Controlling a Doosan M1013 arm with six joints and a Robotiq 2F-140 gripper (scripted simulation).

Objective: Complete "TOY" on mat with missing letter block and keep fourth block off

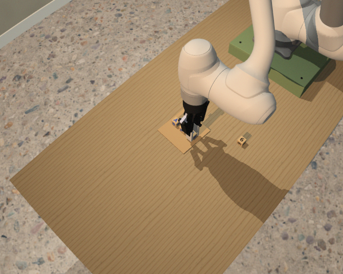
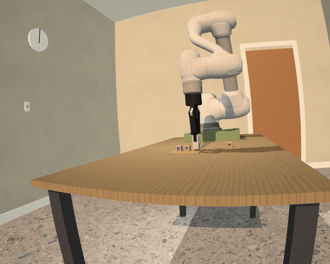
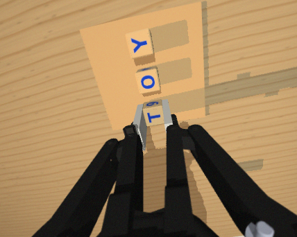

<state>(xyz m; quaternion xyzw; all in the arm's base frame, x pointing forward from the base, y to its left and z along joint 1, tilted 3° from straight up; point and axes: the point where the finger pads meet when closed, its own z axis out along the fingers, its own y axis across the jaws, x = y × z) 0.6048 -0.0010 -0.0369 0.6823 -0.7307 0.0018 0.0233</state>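
Now: hand 3 cm above the T block. Round my hand: O block (4 cm to the right, 3 cm below); Y block (8 cm to the right, 3 cm below, 1 cm behind); tan mat (4 cm to the right, 4 cm below).
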